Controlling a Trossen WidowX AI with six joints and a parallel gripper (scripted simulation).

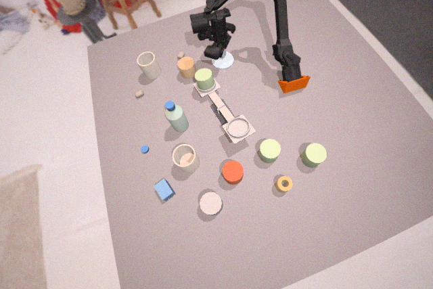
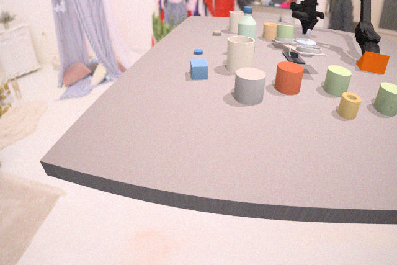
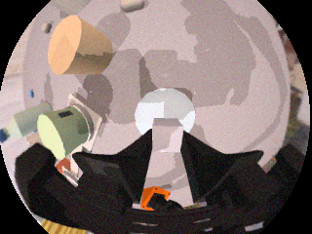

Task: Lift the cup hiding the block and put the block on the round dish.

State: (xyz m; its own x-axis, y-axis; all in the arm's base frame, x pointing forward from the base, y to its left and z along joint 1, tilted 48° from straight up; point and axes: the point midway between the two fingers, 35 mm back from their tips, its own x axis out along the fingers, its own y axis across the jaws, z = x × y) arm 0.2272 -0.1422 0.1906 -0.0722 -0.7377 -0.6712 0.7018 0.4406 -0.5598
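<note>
The round pale blue dish lies 40 mm below my gripper tip. From my gripper tip the other things lie so: peach cylinder (180 mm ahead, 10 mm to the left, 10 mm below); pale lavender block (10 mm above); bottle (270 mm ahead, 250 mm to the left, 70 mm above).
</note>
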